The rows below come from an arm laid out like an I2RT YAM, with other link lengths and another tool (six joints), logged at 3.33 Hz.
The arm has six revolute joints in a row. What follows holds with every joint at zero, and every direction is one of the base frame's.
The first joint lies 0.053 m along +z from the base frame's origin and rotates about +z.
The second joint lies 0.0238 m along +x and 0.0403 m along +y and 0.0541 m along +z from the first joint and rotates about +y.
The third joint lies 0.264 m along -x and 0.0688 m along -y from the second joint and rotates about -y.
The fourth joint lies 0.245 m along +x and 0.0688 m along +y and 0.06 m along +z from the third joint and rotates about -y.
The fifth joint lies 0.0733 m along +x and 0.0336 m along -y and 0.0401 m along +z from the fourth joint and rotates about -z.
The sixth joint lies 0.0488 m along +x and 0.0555 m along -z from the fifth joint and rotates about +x.
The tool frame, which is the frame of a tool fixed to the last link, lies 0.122 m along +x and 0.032 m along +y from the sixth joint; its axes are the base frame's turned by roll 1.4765, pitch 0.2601 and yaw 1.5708 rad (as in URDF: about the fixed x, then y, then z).
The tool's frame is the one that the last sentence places.
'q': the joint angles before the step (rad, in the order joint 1, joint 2, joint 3, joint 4, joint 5, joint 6). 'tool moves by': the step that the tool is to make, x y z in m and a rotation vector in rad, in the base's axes. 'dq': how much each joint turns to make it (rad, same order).
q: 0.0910, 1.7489, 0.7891, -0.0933, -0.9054, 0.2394
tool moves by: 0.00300, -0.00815, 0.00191, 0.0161, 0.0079, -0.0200
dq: -0.0302, 0.0007, -0.0001, -0.0067, -0.0195, -0.0011
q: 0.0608, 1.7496, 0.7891, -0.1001, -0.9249, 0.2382
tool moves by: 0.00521, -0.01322, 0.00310, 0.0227, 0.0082, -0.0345
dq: -0.0473, 0.0000, 0.0000, -0.0073, -0.0263, 0.0000
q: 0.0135, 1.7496, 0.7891, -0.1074, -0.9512, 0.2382
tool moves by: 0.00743, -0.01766, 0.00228, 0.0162, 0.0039, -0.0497
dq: -0.0583, 0.0000, 0.0000, -0.0039, -0.0183, 0.0003
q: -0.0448, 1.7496, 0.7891, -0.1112, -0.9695, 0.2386
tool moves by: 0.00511, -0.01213, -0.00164, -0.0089, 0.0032, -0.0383
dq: -0.0344, 0.0001, 0.0000, -0.0039, 0.0099, -0.0015
